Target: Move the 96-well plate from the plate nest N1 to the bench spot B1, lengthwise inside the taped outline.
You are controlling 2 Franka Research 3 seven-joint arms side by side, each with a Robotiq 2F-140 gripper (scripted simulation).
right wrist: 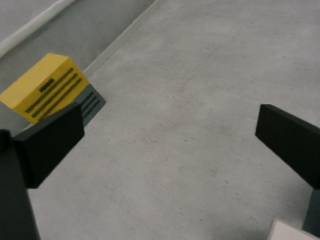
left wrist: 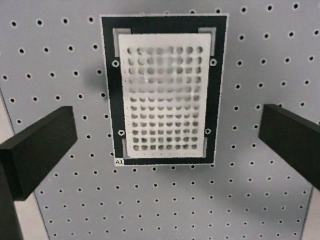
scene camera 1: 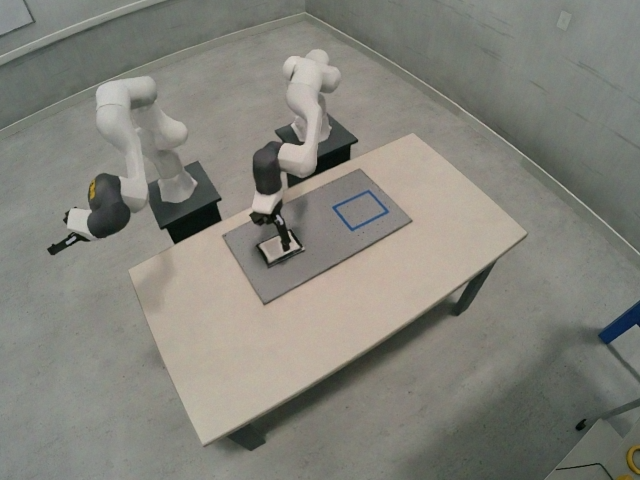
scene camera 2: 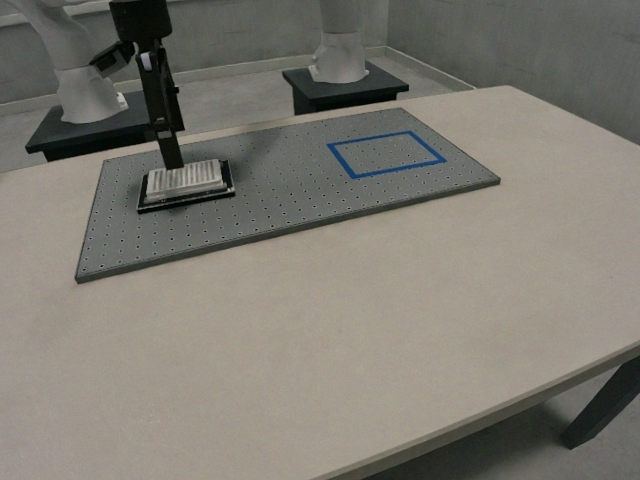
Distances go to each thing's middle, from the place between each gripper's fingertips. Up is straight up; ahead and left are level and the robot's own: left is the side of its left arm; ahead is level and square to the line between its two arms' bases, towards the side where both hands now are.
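My left hand [scene camera 2: 176, 147] is 7 cm above the white 96-well plate [scene camera 2: 196, 177]. The black plate nest [scene camera 2: 225, 171] is 8 cm below my left hand.
Relative to my right hand, the white 96-well plate is 200 mm ahead, 700 mm to the left and 320 mm below; the black plate nest is 200 mm ahead of my right hand, 700 mm to the left of it and 330 mm below it. Going by its middle, the white 96-well plate is nearer to my left hand than to my right hand.
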